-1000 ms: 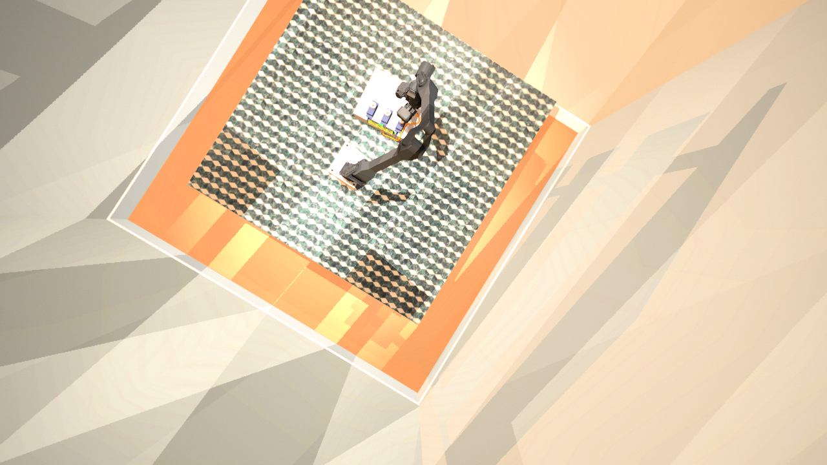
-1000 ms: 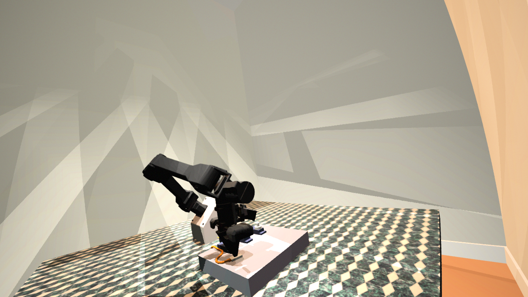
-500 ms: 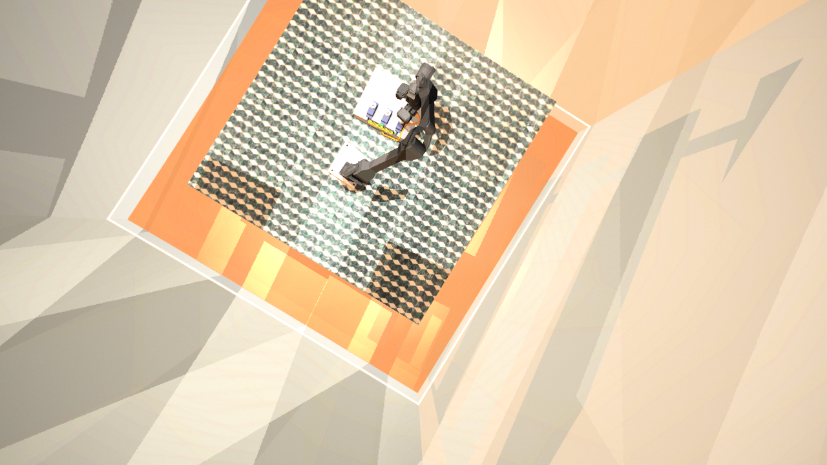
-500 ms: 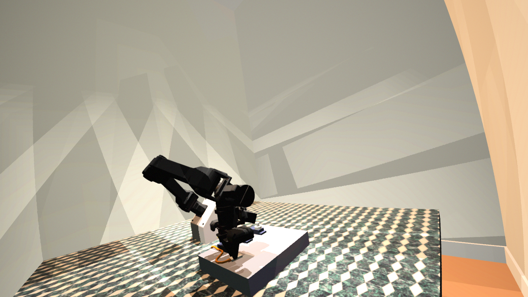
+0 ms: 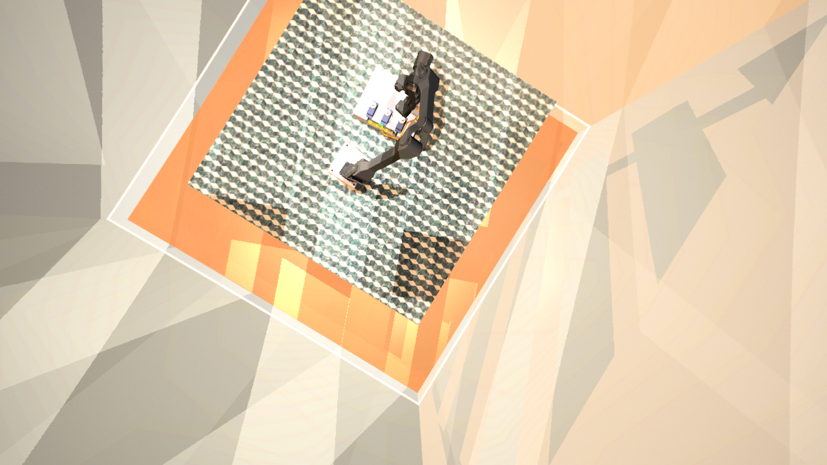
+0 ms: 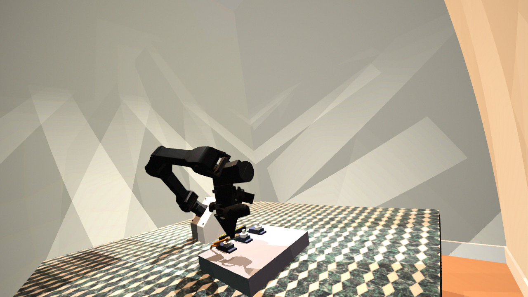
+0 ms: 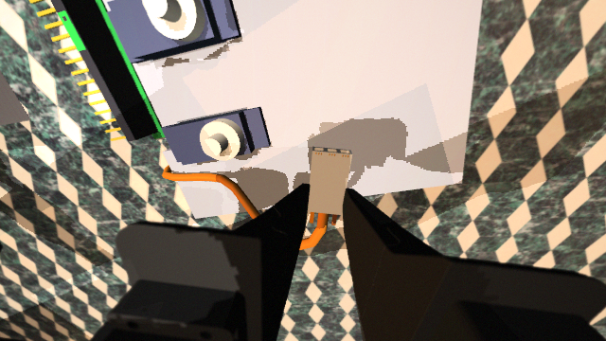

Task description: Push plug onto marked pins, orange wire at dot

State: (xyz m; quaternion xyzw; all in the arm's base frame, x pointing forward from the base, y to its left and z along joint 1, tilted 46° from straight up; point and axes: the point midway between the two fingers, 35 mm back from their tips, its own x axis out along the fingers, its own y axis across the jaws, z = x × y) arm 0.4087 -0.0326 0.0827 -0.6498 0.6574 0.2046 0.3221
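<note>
My gripper tip is 140 mm past the green band, 90 mm to the right of it and 40 mm above it. The rest, counted from my gripper tip: dark dot: 140 mm behind, 100 mm to the left, 40 mm below; white printed holder: 110 mm to the left, 90 mm below, 20 mm ahead.
</note>
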